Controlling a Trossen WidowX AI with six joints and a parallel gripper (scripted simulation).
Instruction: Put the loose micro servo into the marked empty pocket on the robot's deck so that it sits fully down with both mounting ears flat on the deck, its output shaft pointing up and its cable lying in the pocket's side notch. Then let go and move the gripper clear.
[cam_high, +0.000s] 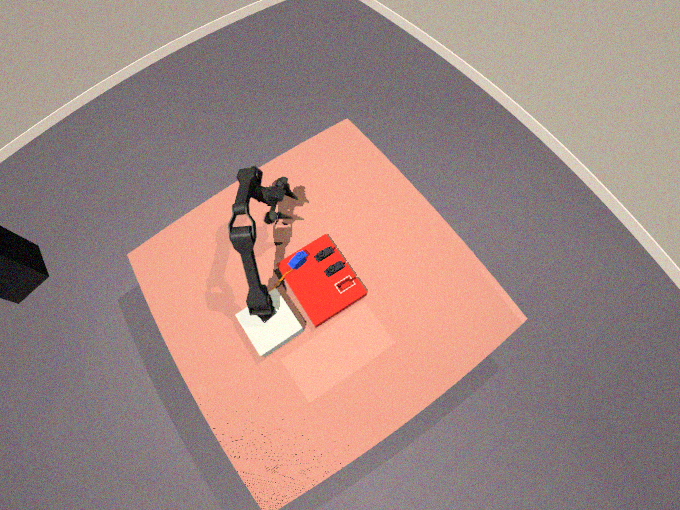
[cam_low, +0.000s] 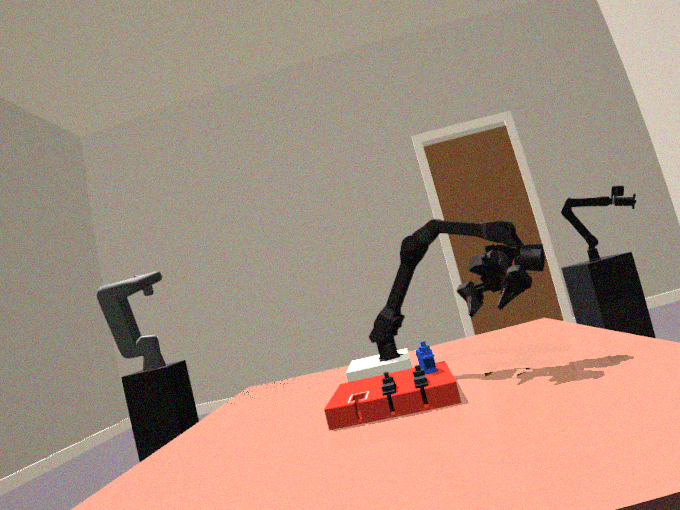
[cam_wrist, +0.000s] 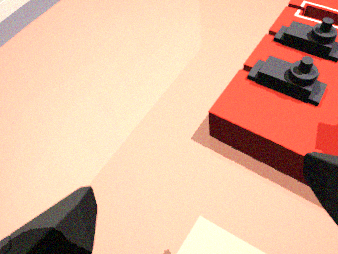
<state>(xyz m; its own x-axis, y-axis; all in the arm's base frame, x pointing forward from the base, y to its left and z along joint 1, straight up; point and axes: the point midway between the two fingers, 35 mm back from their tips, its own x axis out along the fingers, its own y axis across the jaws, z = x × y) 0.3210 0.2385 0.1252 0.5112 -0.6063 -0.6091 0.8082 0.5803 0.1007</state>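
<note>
Now: the red deck 240 mm to the right of my gripper tip, 150 mm below it and 130 mm behind it.
</note>
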